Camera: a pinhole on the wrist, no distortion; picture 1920 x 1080 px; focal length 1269.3 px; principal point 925.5 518.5 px. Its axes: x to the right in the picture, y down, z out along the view. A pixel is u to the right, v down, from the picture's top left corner.
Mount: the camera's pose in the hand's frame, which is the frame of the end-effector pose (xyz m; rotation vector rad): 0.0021 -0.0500 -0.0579 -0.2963 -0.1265 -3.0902
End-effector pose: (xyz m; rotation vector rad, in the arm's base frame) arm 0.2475 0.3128 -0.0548 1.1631 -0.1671 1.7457
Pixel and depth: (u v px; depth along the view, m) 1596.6 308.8 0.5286
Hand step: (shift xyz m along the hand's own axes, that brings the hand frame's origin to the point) -0.1763 0.0741 0.5060
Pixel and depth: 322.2 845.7 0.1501
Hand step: 0.1020 -0.0740 0.0783
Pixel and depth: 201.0 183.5 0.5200
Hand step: 0.3854 0.1384 0.3836
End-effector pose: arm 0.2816 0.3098 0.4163 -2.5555 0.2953 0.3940
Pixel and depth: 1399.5 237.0 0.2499
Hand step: -0.0448 0.0238 0.2002
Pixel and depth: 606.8 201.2 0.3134
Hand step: 0.1350 0.0565 0.2276
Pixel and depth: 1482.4 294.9 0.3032
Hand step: -0.0736 0.0252 0.2600
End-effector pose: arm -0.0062 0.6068 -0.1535 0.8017 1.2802 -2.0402
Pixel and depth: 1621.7 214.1 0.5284
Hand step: -0.1882 0.1130 0.5047
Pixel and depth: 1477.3 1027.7 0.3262
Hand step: -0.0701 -0.1566 0.2985
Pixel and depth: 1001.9 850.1 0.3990
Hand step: 0.0580 -0.1208 0.3452
